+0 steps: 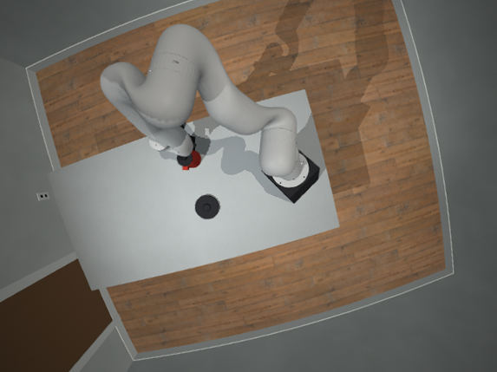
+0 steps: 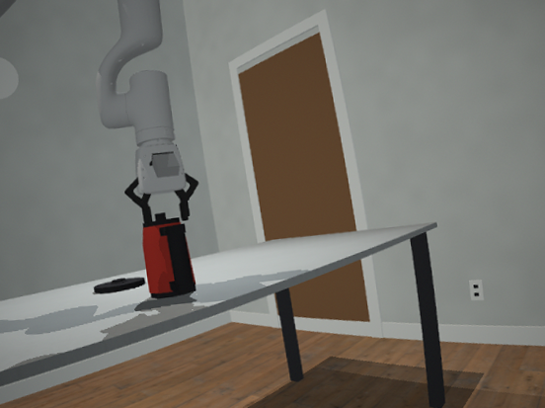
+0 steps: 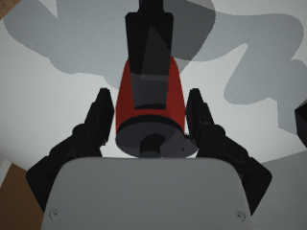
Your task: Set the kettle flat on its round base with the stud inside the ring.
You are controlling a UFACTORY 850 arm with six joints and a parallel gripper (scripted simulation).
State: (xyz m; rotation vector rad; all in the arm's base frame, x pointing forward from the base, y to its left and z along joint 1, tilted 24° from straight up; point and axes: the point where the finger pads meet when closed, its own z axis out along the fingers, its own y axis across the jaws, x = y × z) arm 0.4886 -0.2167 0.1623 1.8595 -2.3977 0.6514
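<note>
Now: the red kettle 1 cm ahead of my hand, 3 cm to the left of it and 8 cm below it. The rest, counted from my hand: black round base 2 cm ahead, 37 cm to the left, 16 cm below.
</note>
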